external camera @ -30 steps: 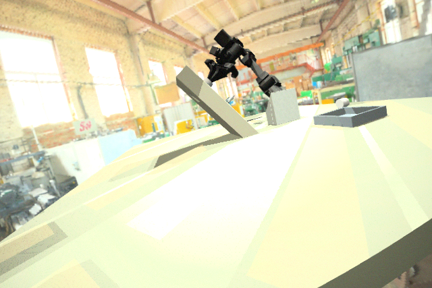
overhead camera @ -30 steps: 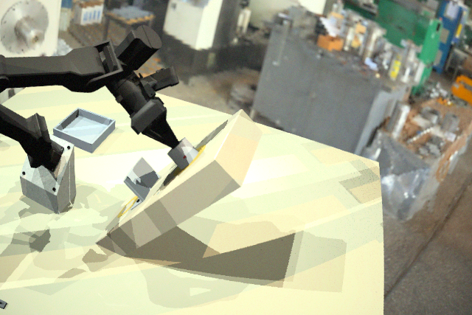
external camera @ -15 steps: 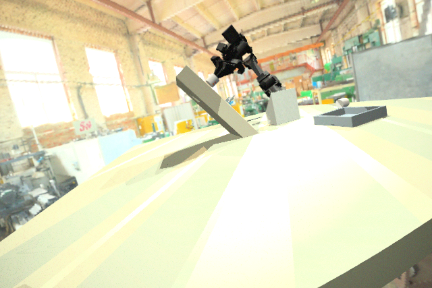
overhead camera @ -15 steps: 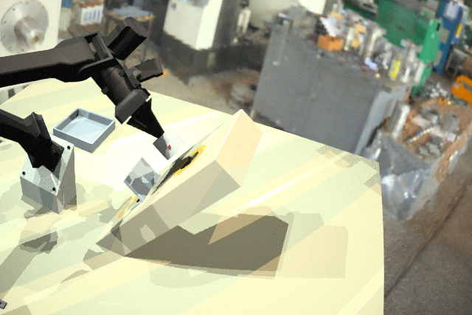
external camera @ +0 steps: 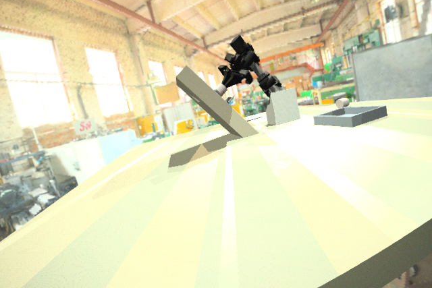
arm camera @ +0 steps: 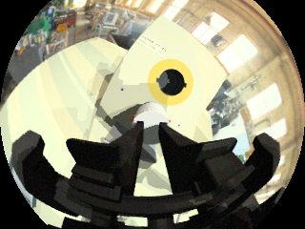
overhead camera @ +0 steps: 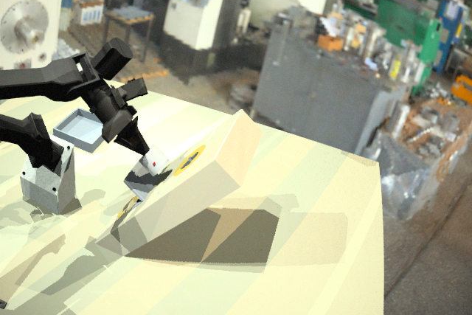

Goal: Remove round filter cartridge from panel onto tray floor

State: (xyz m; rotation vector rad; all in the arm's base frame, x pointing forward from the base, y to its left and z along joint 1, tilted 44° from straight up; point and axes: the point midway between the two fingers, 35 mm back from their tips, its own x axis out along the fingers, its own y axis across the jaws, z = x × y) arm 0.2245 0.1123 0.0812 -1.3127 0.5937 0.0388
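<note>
The round filter cartridge is 1 cm ahead of my gripper tip and 1 cm below it. From my gripper tip the other things lie so: grey tray (35 cm behind, 25 cm to the left, 21 cm below); then service panel (5 cm ahead, 6 cm below).
</note>
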